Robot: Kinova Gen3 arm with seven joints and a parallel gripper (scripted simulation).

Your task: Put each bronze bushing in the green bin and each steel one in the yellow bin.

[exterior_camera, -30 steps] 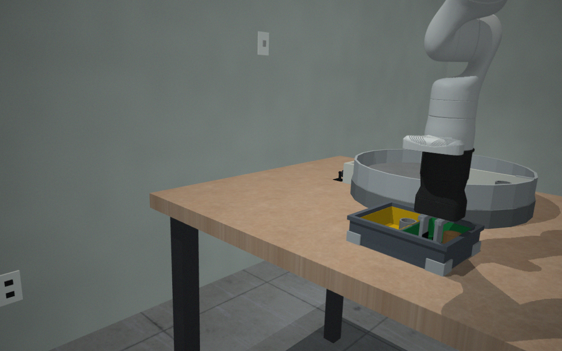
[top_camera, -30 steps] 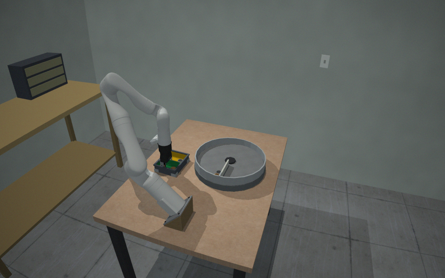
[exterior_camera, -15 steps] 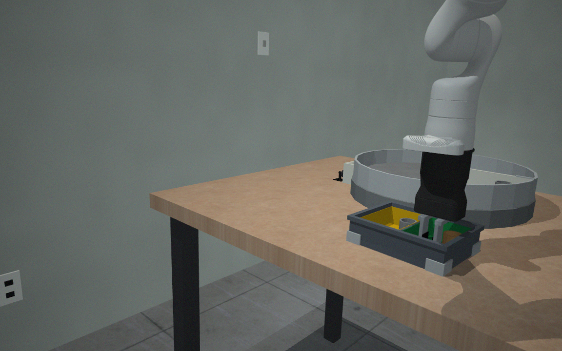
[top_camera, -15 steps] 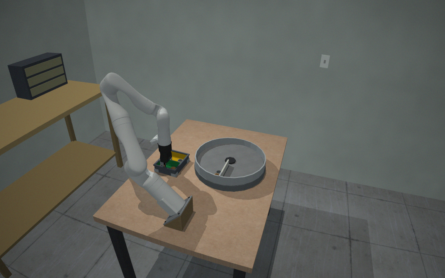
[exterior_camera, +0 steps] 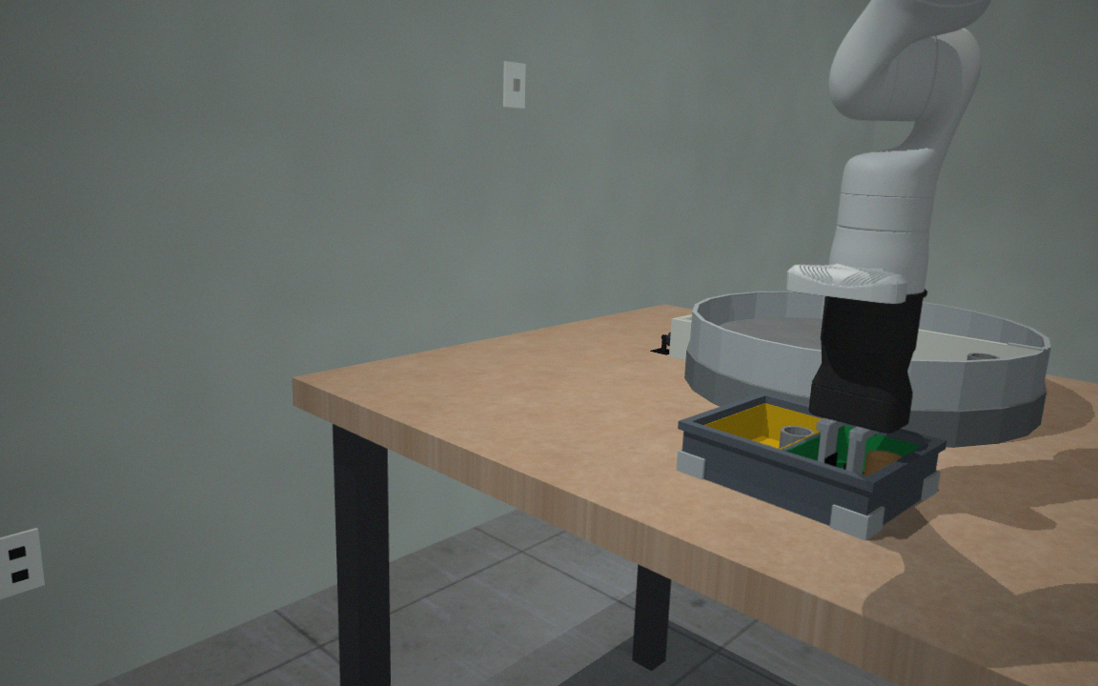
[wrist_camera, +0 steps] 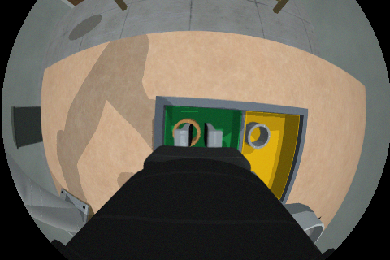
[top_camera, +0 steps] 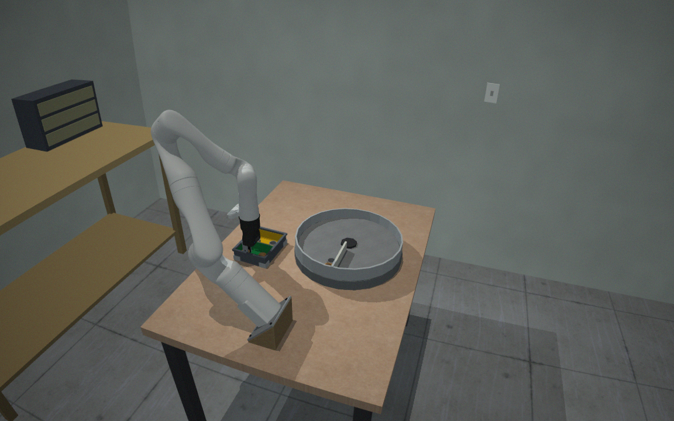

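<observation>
Now: hand 50 mm short of the bin tray and 30 mm to the left of it. Also, from my hand: grey turntable (200 mm ahead, 350 mm to the right, 20 mm above).
</observation>
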